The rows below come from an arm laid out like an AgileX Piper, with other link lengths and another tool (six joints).
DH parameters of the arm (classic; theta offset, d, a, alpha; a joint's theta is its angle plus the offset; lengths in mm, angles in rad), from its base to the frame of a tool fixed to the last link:
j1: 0 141.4 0 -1.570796
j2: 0.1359 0 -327.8 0
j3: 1.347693 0 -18.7 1.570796
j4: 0 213.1 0 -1.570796
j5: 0 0 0 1.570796
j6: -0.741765 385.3 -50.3 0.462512
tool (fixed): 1.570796 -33.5 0 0
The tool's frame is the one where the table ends.
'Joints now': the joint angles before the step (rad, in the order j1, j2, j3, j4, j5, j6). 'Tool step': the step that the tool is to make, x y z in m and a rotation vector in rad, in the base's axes. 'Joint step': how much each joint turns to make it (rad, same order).
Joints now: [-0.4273 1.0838 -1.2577 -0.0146 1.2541 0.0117]
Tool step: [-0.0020 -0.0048 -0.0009 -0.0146 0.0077 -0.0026]
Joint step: [0.0005 0.0009 0.0000 -0.0163 0.0000 -0.0014]
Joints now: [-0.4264 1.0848 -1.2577 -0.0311 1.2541 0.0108]
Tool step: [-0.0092 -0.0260 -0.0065 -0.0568 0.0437 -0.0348]
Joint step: [0.0002 0.0166 0.0001 -0.0817 0.0008 0.0174]
